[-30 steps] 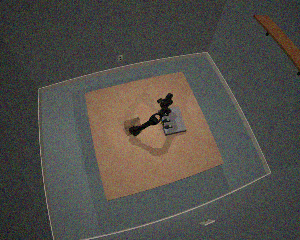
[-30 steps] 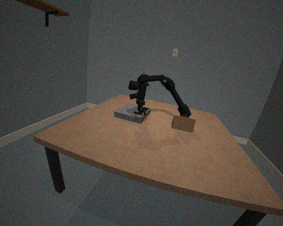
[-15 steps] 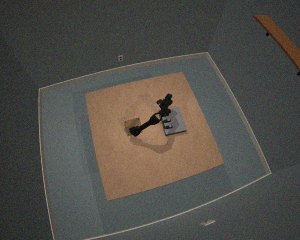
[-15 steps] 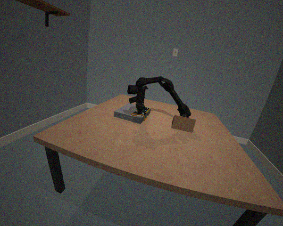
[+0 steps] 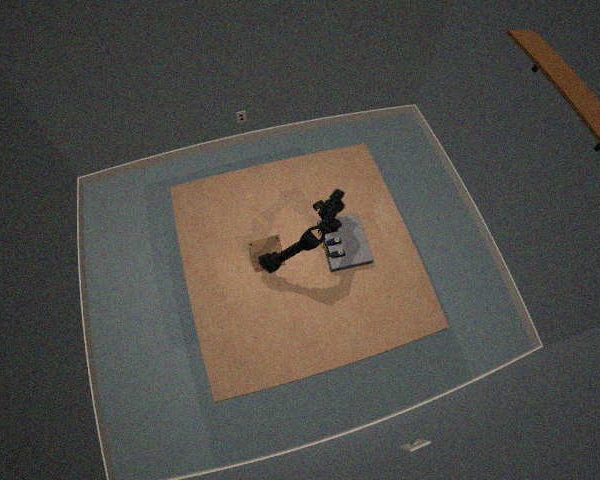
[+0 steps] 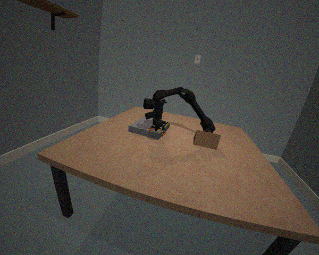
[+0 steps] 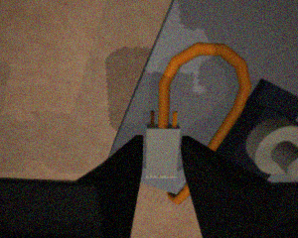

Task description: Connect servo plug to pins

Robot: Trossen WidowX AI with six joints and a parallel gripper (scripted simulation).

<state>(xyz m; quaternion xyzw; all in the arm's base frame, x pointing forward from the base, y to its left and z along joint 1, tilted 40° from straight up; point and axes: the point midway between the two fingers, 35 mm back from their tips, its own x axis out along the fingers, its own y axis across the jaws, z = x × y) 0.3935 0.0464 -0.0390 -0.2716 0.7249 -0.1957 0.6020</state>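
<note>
Right now the blue band is 11 cm to the right of my gripper tip, 6 cm behind it and 2 cm above it. The rest, counted from my gripper tip: grey holder: 15 cm to the right, 9 cm ahead, 3 cm below.
</note>
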